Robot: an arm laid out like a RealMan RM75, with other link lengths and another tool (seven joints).
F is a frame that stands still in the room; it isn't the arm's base.
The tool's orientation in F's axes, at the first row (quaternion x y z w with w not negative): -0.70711, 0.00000, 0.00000, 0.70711
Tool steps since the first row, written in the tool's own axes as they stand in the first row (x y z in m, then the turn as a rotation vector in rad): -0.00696, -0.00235, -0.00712, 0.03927, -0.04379, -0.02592; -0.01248, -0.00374, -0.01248, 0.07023, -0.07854, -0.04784; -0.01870, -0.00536, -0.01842, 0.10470, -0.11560, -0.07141; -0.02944, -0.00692, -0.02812, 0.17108, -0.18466, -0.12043; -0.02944, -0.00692, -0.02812, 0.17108, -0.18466, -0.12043; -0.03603, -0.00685, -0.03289, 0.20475, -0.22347, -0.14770; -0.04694, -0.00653, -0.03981, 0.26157, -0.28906, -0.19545
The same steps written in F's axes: -0.00696, -0.00712, 0.00235, 0.03927, -0.02592, 0.04379; -0.01248, -0.01248, 0.00374, 0.07023, -0.04784, 0.07854; -0.01870, -0.01842, 0.00536, 0.10470, -0.07141, 0.11560; -0.02944, -0.02812, 0.00692, 0.17108, -0.12043, 0.18466; -0.02944, -0.02812, 0.00692, 0.17108, -0.12043, 0.18466; -0.03603, -0.03289, 0.00685, 0.20475, -0.14770, 0.22347; -0.04694, -0.03981, 0.00653, 0.26157, -0.19545, 0.28906
